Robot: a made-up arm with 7 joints.
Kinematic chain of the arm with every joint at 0, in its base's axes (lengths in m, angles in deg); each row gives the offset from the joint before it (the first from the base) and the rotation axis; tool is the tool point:
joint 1: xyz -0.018 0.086 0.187 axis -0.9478 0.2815 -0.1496
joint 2: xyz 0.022 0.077 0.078 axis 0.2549 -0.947 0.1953
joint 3: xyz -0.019 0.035 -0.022 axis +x
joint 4: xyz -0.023 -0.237 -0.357 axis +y
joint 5: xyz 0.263 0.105 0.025 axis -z
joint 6: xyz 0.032 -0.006 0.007 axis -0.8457 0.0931 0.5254
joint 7: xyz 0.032 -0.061 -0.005 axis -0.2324 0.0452 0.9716
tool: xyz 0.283 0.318 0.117
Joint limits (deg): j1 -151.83..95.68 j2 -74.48..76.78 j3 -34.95..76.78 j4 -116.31..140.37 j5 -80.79..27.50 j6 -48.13..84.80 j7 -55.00..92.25
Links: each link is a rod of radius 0.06 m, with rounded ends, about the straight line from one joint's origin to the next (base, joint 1, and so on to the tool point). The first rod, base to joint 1, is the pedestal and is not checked.
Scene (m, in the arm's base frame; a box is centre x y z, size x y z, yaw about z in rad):
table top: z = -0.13
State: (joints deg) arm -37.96 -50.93 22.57 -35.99 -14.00 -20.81 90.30
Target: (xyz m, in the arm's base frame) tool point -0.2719 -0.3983 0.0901
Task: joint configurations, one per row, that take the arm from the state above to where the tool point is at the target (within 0.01 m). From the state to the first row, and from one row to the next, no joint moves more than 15 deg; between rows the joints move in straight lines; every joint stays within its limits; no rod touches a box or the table.
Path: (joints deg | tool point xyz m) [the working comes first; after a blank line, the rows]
Joints at the target: -98.42 -59.09 22.94 -102.01 25.37 -48.13 23.53
Straight joint move there: clear.

1: -50.05 -52.56 22.64 -49.19 -6.13 -26.27 76.95 | -0.1692 0.3255 0.3895
2: -62.14 -54.19 22.72 -62.40 1.75 -31.74 63.59 | -0.1109 0.1596 0.4982
3: -74.24 -55.83 22.79 -75.60 9.62 -37.20 50.24 | -0.1133 -0.0799 0.4963
4: -86.33 -57.46 22.86 -88.81 17.50 -42.67 36.89 | -0.1757 -0.2991 0.3501
5: -98.42 -59.09 22.94 -102.01 25.37 -48.13 23.53 | -0.2719 -0.3983 0.0901

